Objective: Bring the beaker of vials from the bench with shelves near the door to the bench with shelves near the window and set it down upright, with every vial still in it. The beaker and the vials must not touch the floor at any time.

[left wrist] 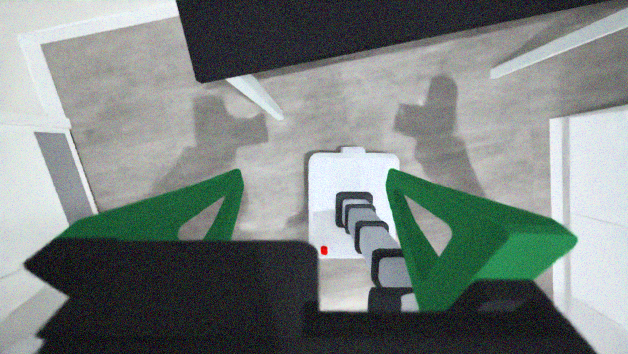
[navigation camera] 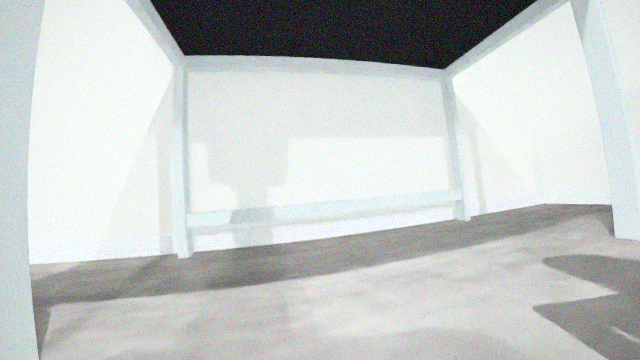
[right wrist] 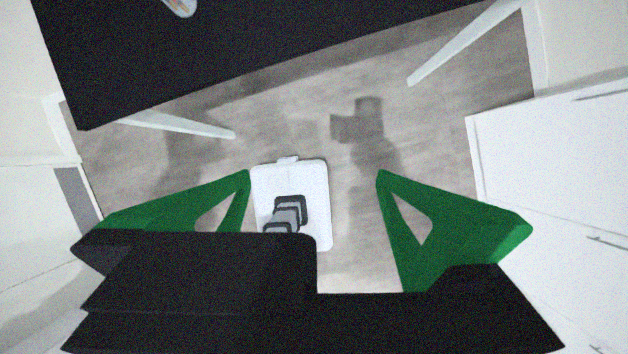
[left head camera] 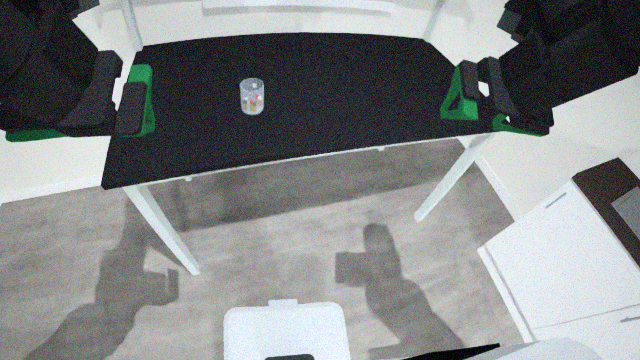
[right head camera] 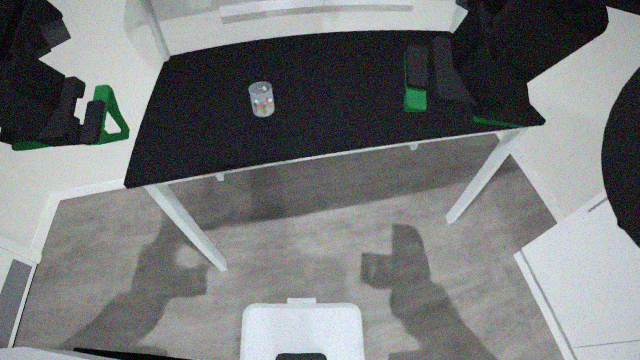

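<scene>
The clear beaker of vials (left head camera: 252, 96) (right head camera: 262, 99) (right wrist: 182, 6) stands upright on the black-topped bench (left head camera: 340, 90) (right head camera: 345, 90) (left wrist: 350, 30) (right wrist: 250, 45), left of its middle in the head views. Several small vials with orange, red and white parts show inside; their number is unclear. My left gripper (left head camera: 87, 122) (right head camera: 75, 137) (left wrist: 314, 176) is open and empty, left of the beaker and apart from it. My right gripper (left head camera: 481, 120) (right head camera: 450, 112) (right wrist: 313, 176) is open and empty, well to the beaker's right. The window bench cannot be made out.
White bench legs (left head camera: 162, 227) (right head camera: 472, 185) (navigation camera: 180, 150) stand at the bench's corners. A white cabinet (left head camera: 550, 245) (right head camera: 590, 285) (right wrist: 540, 165) stands at the right. A grey panel (right head camera: 15, 295) (left wrist: 65, 175) shows low at the left. My white base (left head camera: 285, 330) (right head camera: 302, 330) is before the bench.
</scene>
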